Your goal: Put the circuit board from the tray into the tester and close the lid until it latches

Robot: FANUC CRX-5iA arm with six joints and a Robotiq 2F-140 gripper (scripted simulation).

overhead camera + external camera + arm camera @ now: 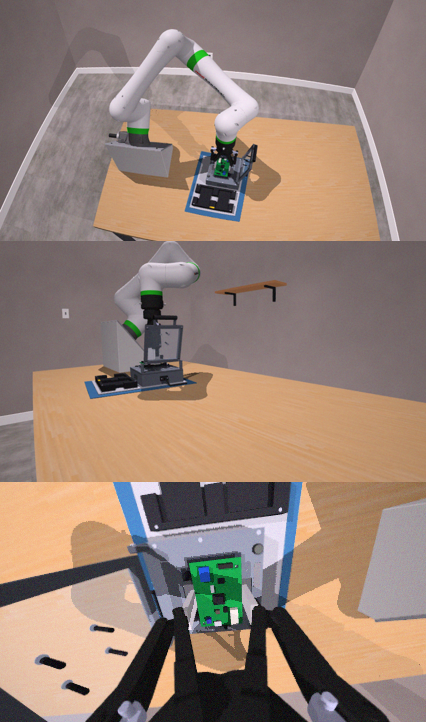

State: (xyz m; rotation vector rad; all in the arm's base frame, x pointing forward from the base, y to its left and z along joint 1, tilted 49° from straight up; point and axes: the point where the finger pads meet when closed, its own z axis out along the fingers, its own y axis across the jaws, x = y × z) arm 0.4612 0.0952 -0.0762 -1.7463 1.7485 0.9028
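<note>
The green circuit board is 2 cm below my hand. The rest, counted from my hand: tester lid: 13 cm ahead, 8 cm above, 1 cm to the right.
</note>
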